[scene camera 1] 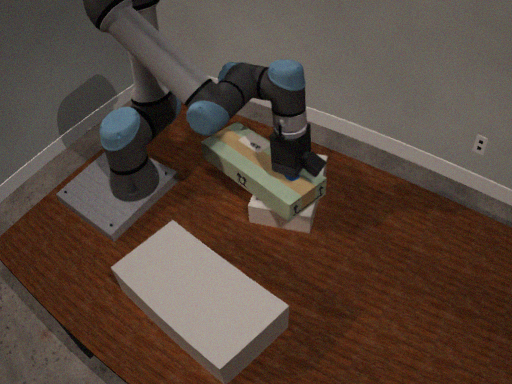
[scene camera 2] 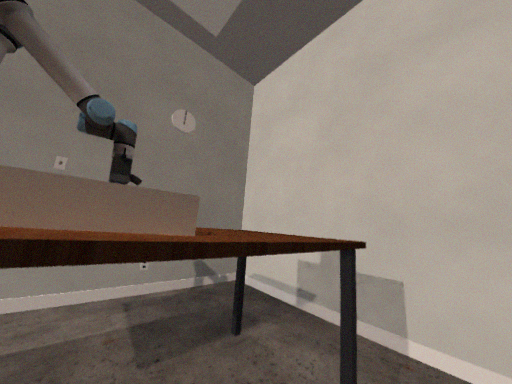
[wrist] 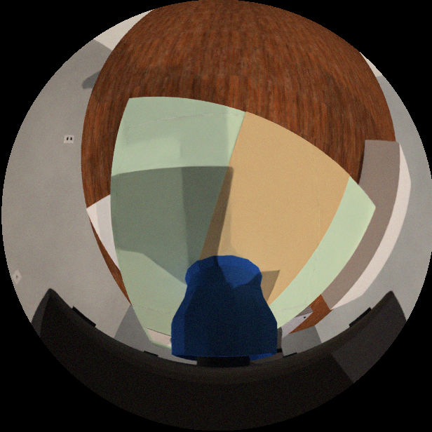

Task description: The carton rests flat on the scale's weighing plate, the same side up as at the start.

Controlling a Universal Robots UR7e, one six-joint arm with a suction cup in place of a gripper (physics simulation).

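Places are measured from the arm's base along level axes (x back, y right, z up), in centimetres.
Where they show: hand, its tool point: (scene camera 1: pixel 292 179); arm's base, origin of its link: (scene camera 1: pixel 134 182).
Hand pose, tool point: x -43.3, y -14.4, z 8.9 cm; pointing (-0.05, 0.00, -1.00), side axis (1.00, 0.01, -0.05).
Things, the pixels of their centre, and the offset from my tool point. Level surfaces: height alone.
- carton, middle of its body: (scene camera 1: pixel 260 166) dx +10.3, dy -1.8, dz -1.6 cm
- small white block, middle of its body: (scene camera 1: pixel 290 185) dx +3.7, dy -5.7, dz -8.3 cm
- large white box, middle of its body: (scene camera 1: pixel 196 299) (scene camera 2: pixel 113 208) dx +3.4, dy +37.0, dz -7.3 cm
- wooden table, height of its surface: dz -12.2 cm
The carton (scene camera 1: pixel 235 167) (wrist: pixel 280 200), mint green with a tan band on top, appears about level, with its printed arrows upright and a label on top. It lies over a small white block (scene camera 1: pixel 280 216) (wrist: pixel 102 222) and overhangs it towards the robot base. Whether the carton touches it or hangs just above cannot be told. No weighing plate or display can be made out, so I cannot tell whether this block is the scale. My suction cup (scene camera 1: pixel 292 177) (wrist: pixel 223 267) is blue and sits on the carton's top near its right end, holding it. In scene camera 2 the carton is hidden.
A large white box (scene camera 1: pixel 200 295) (scene camera 2: pixel 100 207) (wrist: pixel 380 220) lies on the wooden table (scene camera 1: pixel 400 275) (scene camera 2: pixel 280 239) in front of the small block. The robot's grey base plate (scene camera 1: pixel 90 210) is at the left. Walls stand behind the table.
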